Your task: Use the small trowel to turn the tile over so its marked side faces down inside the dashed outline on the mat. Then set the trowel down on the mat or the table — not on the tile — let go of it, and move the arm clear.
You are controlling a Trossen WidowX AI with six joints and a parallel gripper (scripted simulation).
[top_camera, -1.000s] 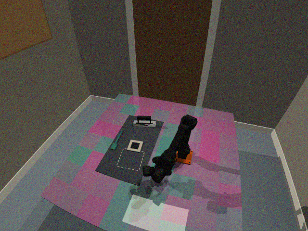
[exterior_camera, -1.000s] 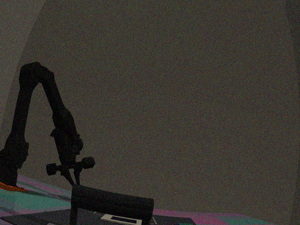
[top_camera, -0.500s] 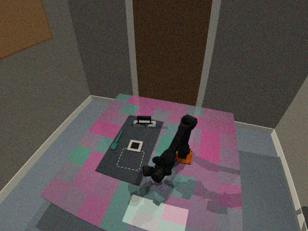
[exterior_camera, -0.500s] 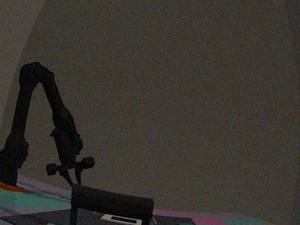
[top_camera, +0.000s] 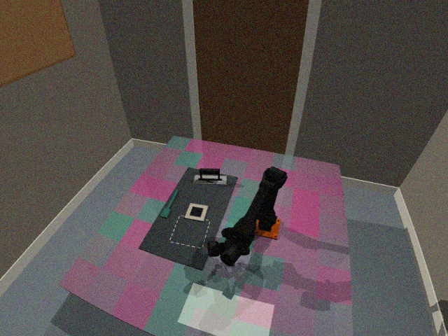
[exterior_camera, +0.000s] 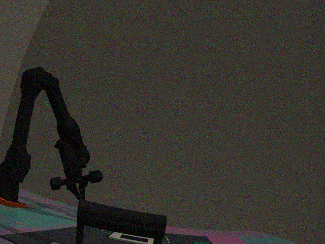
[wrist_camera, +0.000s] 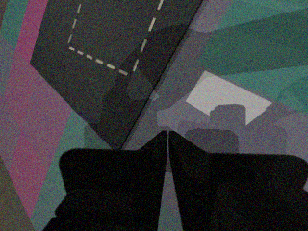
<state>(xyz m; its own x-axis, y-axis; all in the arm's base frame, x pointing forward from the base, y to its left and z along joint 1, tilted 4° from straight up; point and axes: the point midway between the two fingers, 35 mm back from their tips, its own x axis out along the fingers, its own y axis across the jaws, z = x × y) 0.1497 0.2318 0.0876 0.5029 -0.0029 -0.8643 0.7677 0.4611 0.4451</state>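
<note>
My gripper tip is 220 mm to the left of the tile, 210 mm short of it and 40 mm above it. From my gripper tip the other things lie so: dark mat 230 mm to the right, 230 mm ahead, 70 mm below; then teal trowel 370 mm ahead, 210 mm to the right, 40 mm below.
</note>
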